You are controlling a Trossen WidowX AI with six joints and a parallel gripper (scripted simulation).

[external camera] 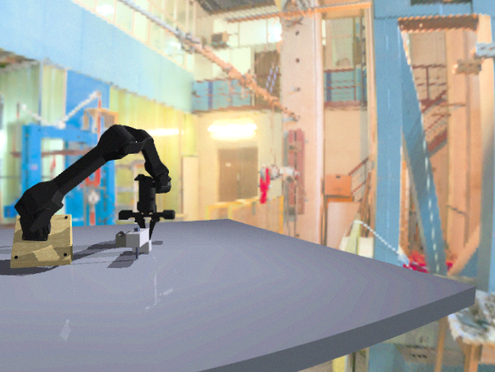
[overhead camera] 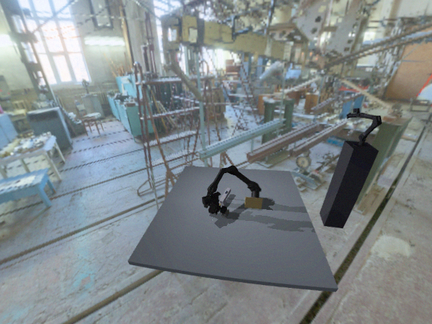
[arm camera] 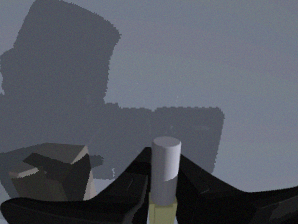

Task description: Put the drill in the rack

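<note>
My gripper tip is now 10 mm past the drill, 40 mm to the left of it and 40 mm below it. The rest, counted from my gripper tip: light grey block: 40 mm behind, 200 mm to the right, 40 mm above; then rack: 80 mm behind, 20 mm to the right, 10 mm above.
</note>
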